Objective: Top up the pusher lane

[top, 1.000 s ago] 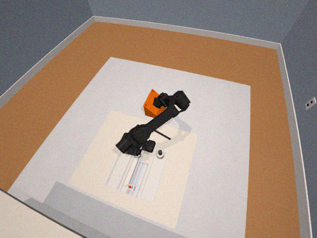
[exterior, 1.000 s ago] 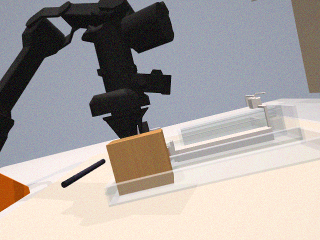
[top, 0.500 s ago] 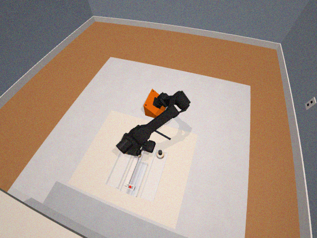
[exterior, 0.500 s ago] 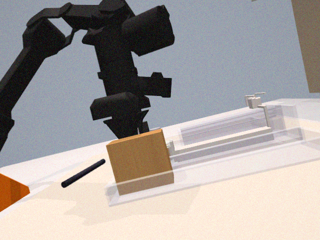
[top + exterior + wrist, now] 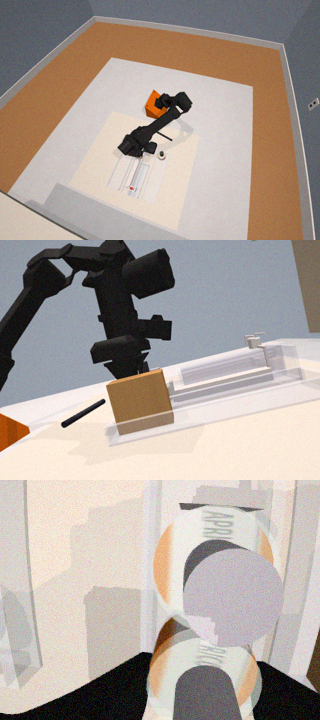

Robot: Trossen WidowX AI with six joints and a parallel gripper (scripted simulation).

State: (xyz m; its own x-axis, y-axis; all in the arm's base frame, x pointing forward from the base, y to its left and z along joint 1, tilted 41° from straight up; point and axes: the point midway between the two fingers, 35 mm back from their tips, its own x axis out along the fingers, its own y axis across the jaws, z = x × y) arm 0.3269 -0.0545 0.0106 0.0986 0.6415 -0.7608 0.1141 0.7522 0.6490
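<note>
Now: gripper tip 80 mm to the left of the brown box, 10 mm below it and 10 mm short of it. From my gripper tip the other things lie so: sprung lane 150 mm ahead, 10 mm to the left, 10 mm below; then black rod 130 mm behind, 100 mm to the left, 20 mm below; then pusher plate 150 mm ahead, 20 mm above, 10 mm to the left.
</note>
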